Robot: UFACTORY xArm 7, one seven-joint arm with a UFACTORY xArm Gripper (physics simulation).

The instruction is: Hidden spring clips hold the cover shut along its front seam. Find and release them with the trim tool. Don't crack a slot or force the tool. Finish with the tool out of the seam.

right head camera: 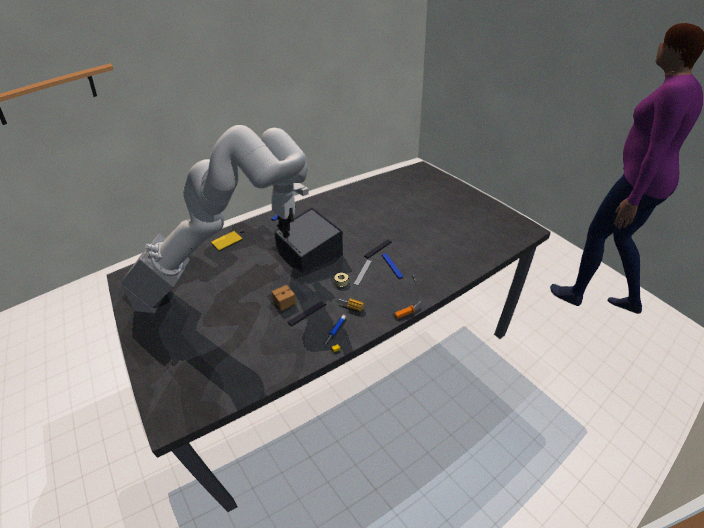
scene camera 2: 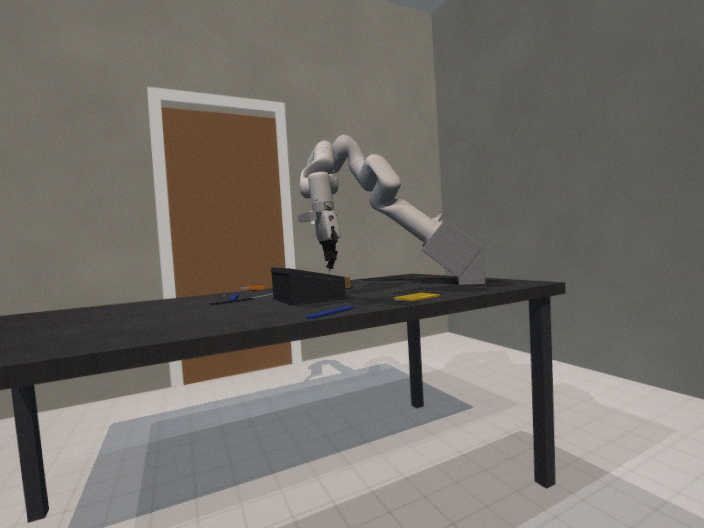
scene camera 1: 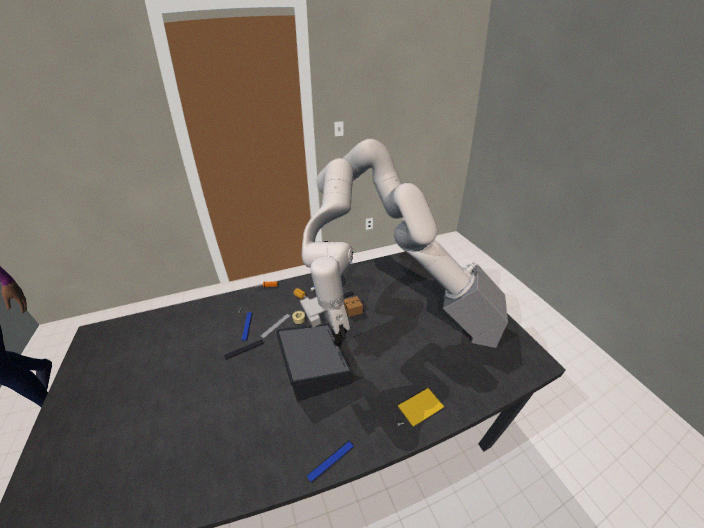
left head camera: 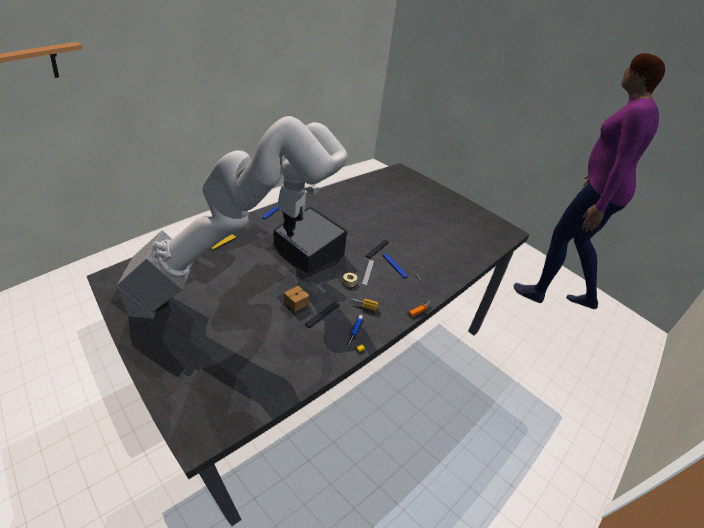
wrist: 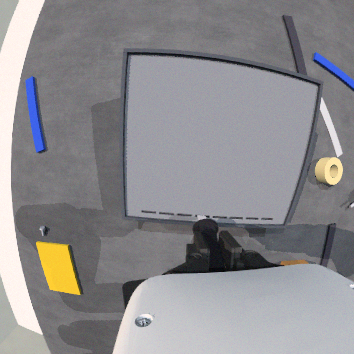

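Pixels of known places: gripper, between the fingertips: (right head camera: 284, 230) (scene camera 2: 331, 260) (scene camera 1: 339, 337) (left head camera: 289, 229) (wrist: 208, 245); arm's base, origin of its link: (right head camera: 166, 259) (scene camera 2: 433, 235) (scene camera 1: 460, 285) (left head camera: 172, 258).
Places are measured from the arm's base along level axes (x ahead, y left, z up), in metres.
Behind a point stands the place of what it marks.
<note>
The grey cover (left head camera: 318, 230) @(x 0.572, y -0.066, z -0.103 m) (right head camera: 314, 230) @(x 0.572, y -0.060, z -0.103 m) (scene camera 1: 312, 352) @(x 0.552, y -0.031, z -0.108 m) (wrist: 215, 135) @(x 0.564, y -0.030, z -0.105 m) lies flat on top of a black box (scene camera 2: 307, 288) @(x 0.593, y 0.070, z -0.151 m). Its front seam, a row of short dark slots (wrist: 150, 212) @(x 0.470, y 0.038, z -0.129 m), runs along the edge nearest my gripper in the wrist view. My gripper (left head camera: 291, 222) @(x 0.460, y -0.024, z -0.072 m) (right head camera: 284, 222) @(x 0.460, y -0.024, z -0.072 m) (scene camera 1: 338, 334) @(x 0.460, y -0.024, z -0.072 m) (scene camera 2: 329, 251) @(x 0.460, y -0.024, z -0.072 m) (wrist: 208, 245) @(x 0.460, y -0.024, z -0.072 m) is shut on the dark handle of the trim tool (wrist: 206, 228) @(x 0.471, y -0.024, z -0.086 m) and holds it upright over the seam. The tool's small pale tip shows at the slot row, near its middle. Whether the tip is inside a slot cannot be told. The clips are hidden.
A cardboard box (left head camera: 296, 298) @(x 0.301, y -0.258, z -0.155 m) (right head camera: 283, 297) @(x 0.305, y -0.262, z -0.155 m), a tape roll (left head camera: 349, 279) @(x 0.524, y -0.288, z -0.175 m) (wrist: 328, 171) @(x 0.534, y -0.267, z -0.175 m), an orange screwdriver (left head camera: 418, 309) @(x 0.601, y -0.546, z -0.181 m), a blue-handled tool (left head camera: 356, 326) @(x 0.385, y -0.454, z -0.186 m) and flat bars lie around the box. A yellow block (scene camera 1: 420, 406) @(x 0.305, y 0.245, z -0.194 m) (wrist: 58, 268) @(x 0.306, y 0.240, z -0.194 m) and a blue bar (scene camera 1: 330, 460) @(x 0.616, y 0.281, z -0.194 m) (wrist: 35, 114) @(x 0.611, y 0.274, z -0.194 m) lie on another side. A person (left head camera: 622, 147) stands beyond the table.
</note>
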